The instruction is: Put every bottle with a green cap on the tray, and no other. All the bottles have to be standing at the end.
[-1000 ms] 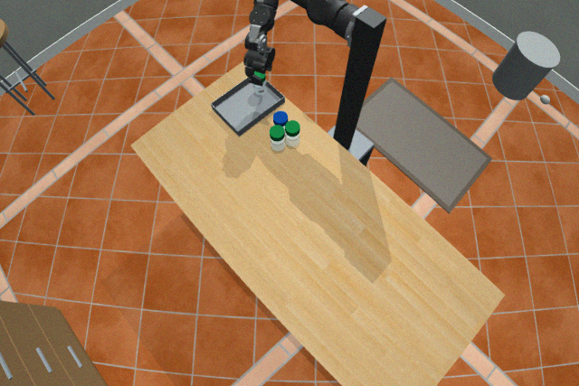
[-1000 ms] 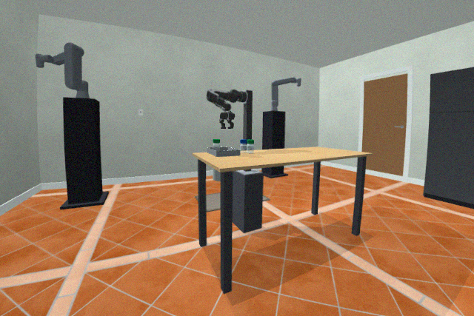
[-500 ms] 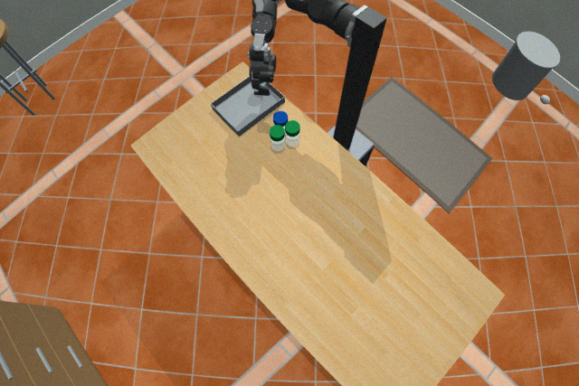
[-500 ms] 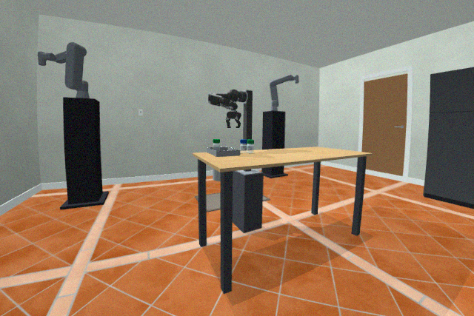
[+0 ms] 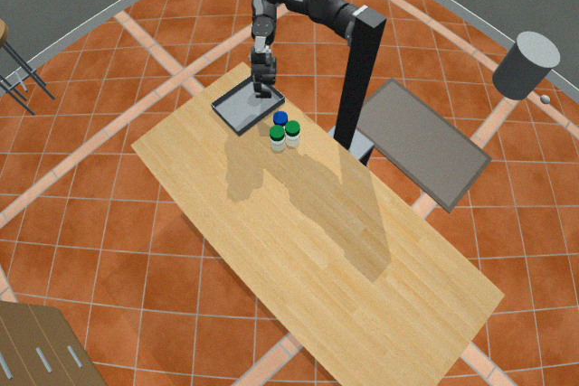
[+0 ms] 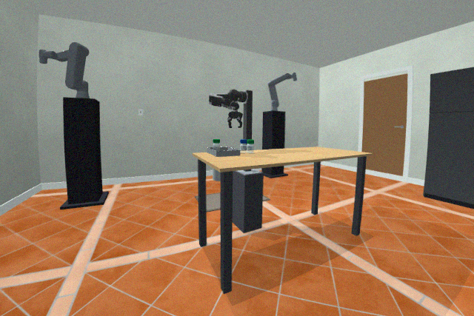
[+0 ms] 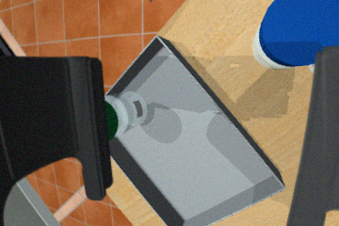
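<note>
The blue-capped bottle lies 160 mm below my hand and 80 mm to the left of it. The rest, counted from my hand: tray (190 mm below, 110 mm to the right, 10 mm ahead).
</note>
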